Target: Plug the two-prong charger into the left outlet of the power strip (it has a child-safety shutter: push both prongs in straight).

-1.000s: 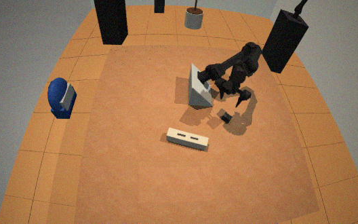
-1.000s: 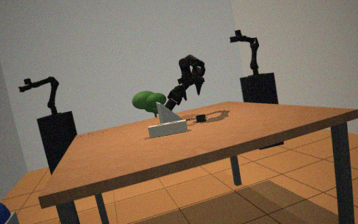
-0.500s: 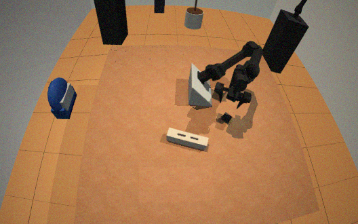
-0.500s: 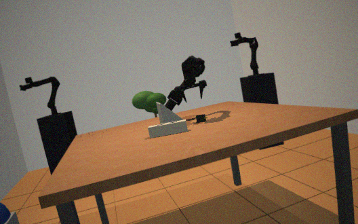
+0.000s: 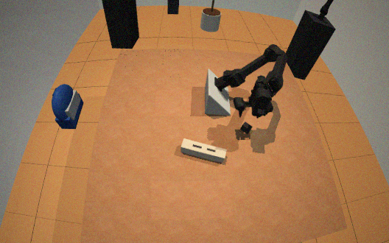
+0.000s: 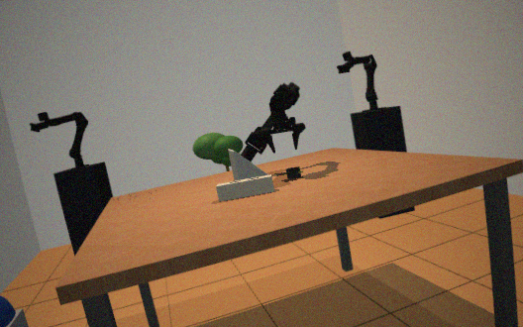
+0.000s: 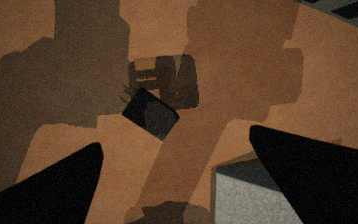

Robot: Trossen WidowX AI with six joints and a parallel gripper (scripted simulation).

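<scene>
The black two-prong charger lies 9 cm below my gripper tip, 3 cm to the left of it and 1 cm ahead of it.
</scene>
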